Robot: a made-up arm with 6 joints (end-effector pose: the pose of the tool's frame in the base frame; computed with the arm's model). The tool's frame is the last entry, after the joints.
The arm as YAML. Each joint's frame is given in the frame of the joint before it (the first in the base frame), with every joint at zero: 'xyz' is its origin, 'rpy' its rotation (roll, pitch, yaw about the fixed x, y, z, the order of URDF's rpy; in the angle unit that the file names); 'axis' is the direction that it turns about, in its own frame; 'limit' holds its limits. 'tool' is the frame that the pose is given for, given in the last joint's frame.
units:
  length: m
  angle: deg
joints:
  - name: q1
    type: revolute
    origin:
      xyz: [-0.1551, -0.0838, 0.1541]
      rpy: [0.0, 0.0, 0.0]
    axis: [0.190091, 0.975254, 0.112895]
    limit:
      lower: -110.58
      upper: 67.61
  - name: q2
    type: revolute
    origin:
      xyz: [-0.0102, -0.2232, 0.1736]
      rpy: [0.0, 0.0, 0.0]
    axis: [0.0, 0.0, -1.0]
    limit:
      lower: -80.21
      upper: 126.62
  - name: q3
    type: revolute
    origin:
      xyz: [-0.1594, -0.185, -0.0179]
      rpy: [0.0, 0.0, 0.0]
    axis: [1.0, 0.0, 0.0]
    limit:
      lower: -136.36
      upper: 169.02
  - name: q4
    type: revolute
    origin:
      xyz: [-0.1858, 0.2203, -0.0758]
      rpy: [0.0, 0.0, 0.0]
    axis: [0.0, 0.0, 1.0]
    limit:
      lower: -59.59
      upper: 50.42
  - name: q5
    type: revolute
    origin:
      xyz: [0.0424, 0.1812, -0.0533]
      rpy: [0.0, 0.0, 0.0]
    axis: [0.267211, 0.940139, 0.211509]
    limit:
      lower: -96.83
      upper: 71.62
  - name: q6
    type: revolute
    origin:
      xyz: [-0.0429, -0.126, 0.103]
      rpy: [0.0, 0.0, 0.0]
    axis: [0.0, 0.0, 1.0]
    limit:
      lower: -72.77
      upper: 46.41
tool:
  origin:
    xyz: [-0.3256, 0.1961, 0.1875]
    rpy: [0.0, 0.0, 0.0]
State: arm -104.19 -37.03 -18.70 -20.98 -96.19 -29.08
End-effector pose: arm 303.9 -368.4 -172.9 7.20 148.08 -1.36
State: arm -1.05 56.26 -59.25 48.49 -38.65 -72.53
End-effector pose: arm -434.5 386.9 -79.9 -47.12 -22.71 -66.91
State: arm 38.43 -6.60 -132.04 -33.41 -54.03 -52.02
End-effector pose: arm -436.9 -1013.7 -187.1 -55.77 -105.28 35.34
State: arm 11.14 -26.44 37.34 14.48 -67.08 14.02
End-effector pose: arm -990.8 -356.4 414.2 33.09 -47.52 10.92
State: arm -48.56 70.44 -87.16 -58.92 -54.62 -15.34
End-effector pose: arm -45.5 -387.5 -499.1 126.22 34.02 114.28
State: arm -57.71 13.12 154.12 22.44 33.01 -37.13
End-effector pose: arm -801.9 -904.9 -186.5 100.38 -23.64 89.05
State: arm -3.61 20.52 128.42 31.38 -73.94 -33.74
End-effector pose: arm -1046.1 -326.2 849.3 132.22 -45.03 -97.46
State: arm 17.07 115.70 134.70 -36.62 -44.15 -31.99
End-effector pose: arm -406.9 157.7 1030.4 -91.38 49.73 114.08
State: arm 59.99 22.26 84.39 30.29 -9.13 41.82
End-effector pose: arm -400.4 -464.8 847.7 72.65 -15.52 -0.90
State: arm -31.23 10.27 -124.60 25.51 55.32 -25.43
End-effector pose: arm -322.7 -500.5 -374.3 -99.02 41.16 -89.44
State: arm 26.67 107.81 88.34 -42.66 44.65 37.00
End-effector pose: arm -318.4 231.4 643.2 78.54 -67.58 -56.76
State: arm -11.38 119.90 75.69 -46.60 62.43 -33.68
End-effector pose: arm -557.1 -87.4 578.0 148.19 -36.14 -57.01
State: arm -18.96 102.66 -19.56 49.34 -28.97 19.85
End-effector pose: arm -188.5 525.1 203.1 -22.43 -16.38 -40.89
